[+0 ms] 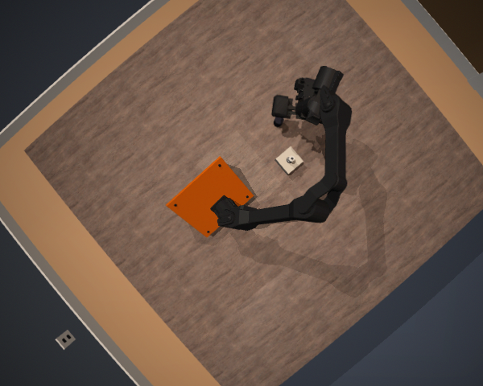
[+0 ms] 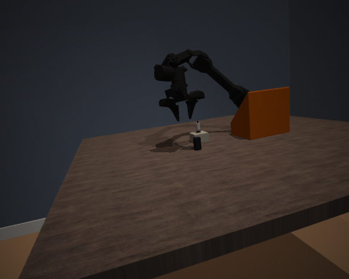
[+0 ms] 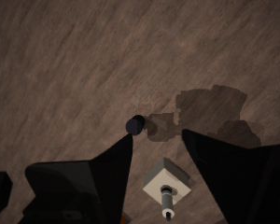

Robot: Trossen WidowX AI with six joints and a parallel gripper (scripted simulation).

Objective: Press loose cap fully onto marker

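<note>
Right now the dark cap is 100 mm below my gripper tip, 40 mm behind it and 30 mm to the left of it. Also, from my gripper tip: pale holder block: 110 mm below, 110 mm behind, 100 mm to the right.
</note>
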